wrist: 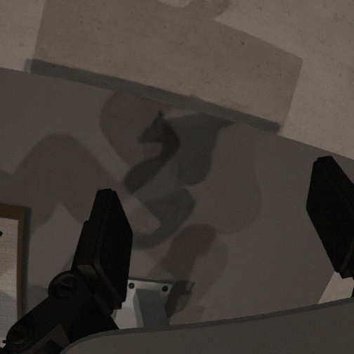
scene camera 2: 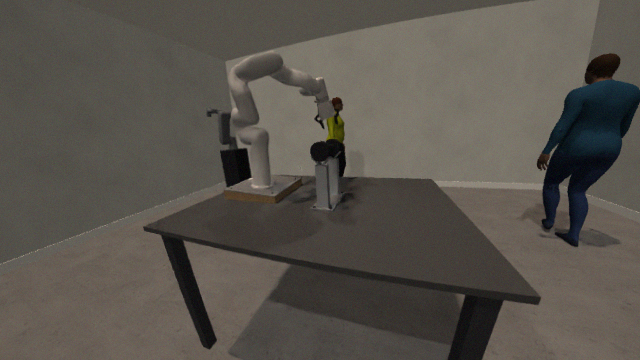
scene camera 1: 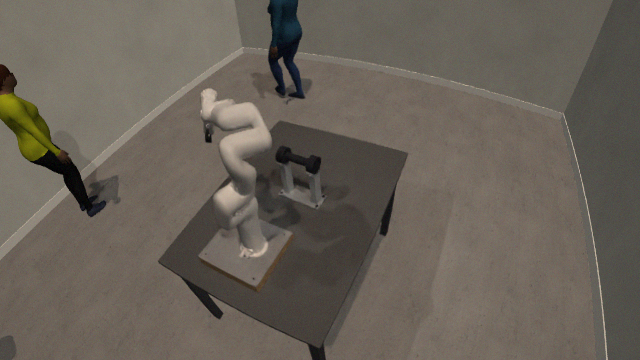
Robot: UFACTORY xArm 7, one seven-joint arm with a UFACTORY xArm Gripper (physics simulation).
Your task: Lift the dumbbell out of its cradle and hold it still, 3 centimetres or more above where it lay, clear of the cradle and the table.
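Pixels of known places: gripper, fingertip midpoint: [scene camera 2: 330,126] [scene camera 1: 210,134]; arm's base, link origin: [scene camera 2: 263,185] [scene camera 1: 254,246].
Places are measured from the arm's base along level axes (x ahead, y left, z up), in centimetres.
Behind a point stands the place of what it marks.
Note:
The black dumbbell [scene camera 1: 301,160] @[x 37.7, y -7.4, z 20.9 cm] [scene camera 2: 320,151] @[x 38.7, y -14.7, z 19.7 cm] lies level across the tops of the two posts of the pale grey cradle [scene camera 1: 315,189] @[x 36.2, y -14.0, z 6.0 cm] [scene camera 2: 322,186] @[x 38.7, y -14.4, z 5.3 cm]. The cradle stands on the dark table [scene camera 1: 360,165] @[x 70.8, y -25.2, z -4.9 cm] [scene camera 2: 400,240] @[x 67.2, y -32.6, z -4.9 cm] [wrist: 285,200]. In the wrist view, part of the cradle [wrist: 151,305] shows at the bottom, partly hidden by the left finger and the gripper's body; the dumbbell does not show there. My gripper [scene camera 1: 208,135] @[x 31.0, y 38.0, z 30.2 cm] [scene camera 2: 329,124] @[x 31.0, y 38.0, z 30.2 cm] [wrist: 216,197] is open with nothing between its fingers. It hangs apart from the dumbbell, higher than it, toward the table's left side in scene camera 1.
The arm's base plate [scene camera 1: 220,252] @[x -9.7, y 12.2, z 0.8 cm] [scene camera 2: 252,197] @[x 1.0, y -11.7, z -2.6 cm] [wrist: 10,265] is on the table near the cradle. A person in yellow [scene camera 1: 22,120] [scene camera 2: 335,129] and a person in blue [scene camera 1: 286,25] [scene camera 2: 590,115] stand on the floor. A black pedestal [scene camera 2: 235,166] with a grey device stands behind the arm.

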